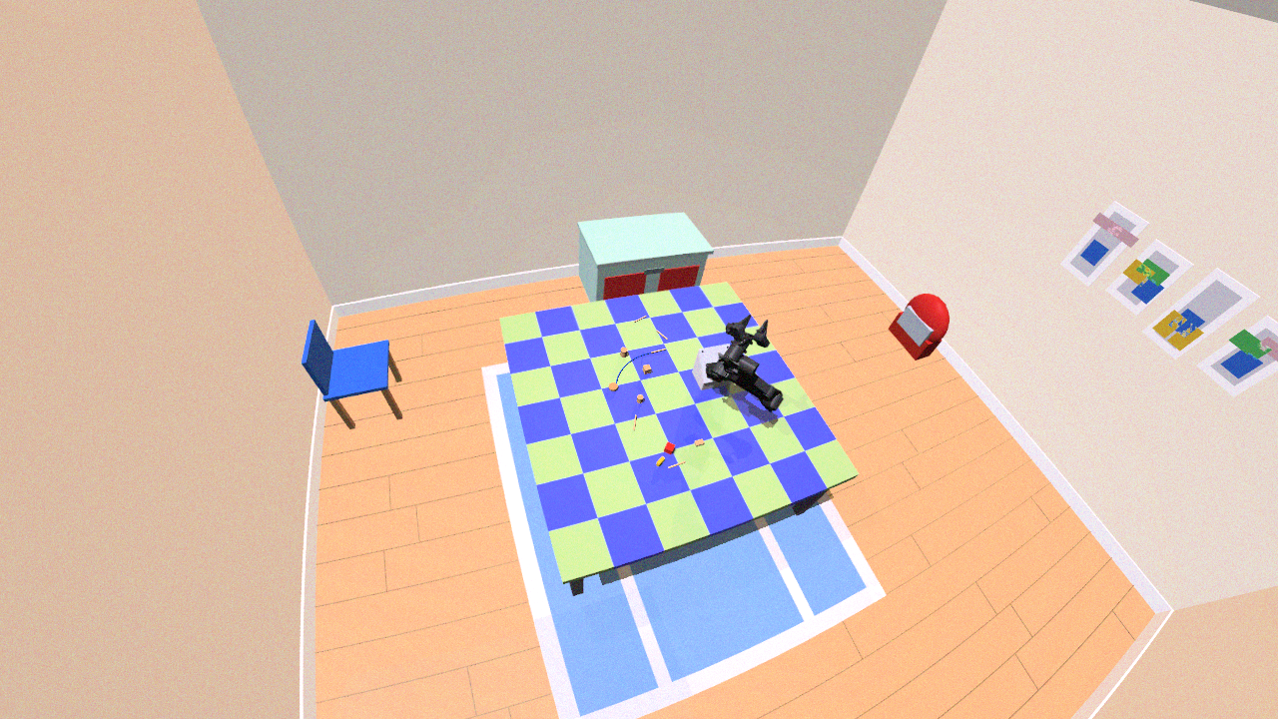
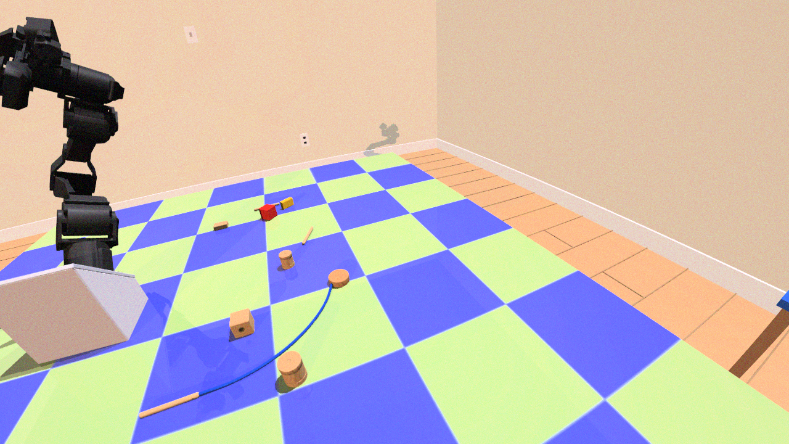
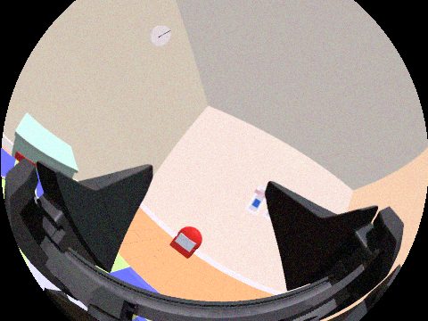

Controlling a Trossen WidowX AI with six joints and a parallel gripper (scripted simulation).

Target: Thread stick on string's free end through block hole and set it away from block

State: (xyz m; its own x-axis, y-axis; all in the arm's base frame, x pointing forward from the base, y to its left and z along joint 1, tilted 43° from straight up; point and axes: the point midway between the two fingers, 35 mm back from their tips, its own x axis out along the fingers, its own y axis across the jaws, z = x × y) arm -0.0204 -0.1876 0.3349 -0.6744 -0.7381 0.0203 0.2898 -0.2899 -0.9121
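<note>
Right now my gripper tip is 330 mm short of the wooden block, 190 mm to the left of it and 470 mm above it. Round my gripper tip: yellow piece (400 mm ahead, 270 mm to the left, 470 mm below); wooden cylinder (410 mm ahead, 300 mm to the right, 460 mm below); red block (350 mm ahead, 230 mm to the left, 460 mm below).
</note>
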